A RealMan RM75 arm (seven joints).
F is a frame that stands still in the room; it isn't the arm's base.
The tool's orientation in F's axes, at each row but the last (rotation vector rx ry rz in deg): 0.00 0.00 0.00; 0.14 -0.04 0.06; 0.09 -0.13 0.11; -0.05 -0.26 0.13; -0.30 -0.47 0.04; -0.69 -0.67 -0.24; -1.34 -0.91 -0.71; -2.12 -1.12 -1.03
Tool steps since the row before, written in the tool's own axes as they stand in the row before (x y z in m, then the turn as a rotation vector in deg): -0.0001 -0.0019 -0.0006 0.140 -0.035 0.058; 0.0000 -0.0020 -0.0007 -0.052 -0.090 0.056; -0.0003 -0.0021 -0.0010 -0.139 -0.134 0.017; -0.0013 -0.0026 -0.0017 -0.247 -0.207 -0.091; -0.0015 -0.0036 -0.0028 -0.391 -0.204 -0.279; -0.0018 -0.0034 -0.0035 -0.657 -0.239 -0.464; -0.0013 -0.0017 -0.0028 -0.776 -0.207 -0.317; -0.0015 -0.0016 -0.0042 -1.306 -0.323 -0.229
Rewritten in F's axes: -0.0001 -0.0019 -0.0006 0.140 -0.035 0.058; 0.0000 -0.0020 -0.0007 -0.052 -0.090 0.056; -0.0003 -0.0021 -0.0010 -0.139 -0.134 0.016; -0.0013 -0.0026 -0.0017 -0.246 -0.208 -0.092; -0.0015 -0.0036 -0.0028 -0.389 -0.206 -0.281; -0.0018 -0.0034 -0.0035 -0.653 -0.242 -0.469; -0.0013 -0.0017 -0.0028 -0.773 -0.205 -0.324; -0.0014 -0.0017 -0.0042 -1.307 -0.308 -0.243
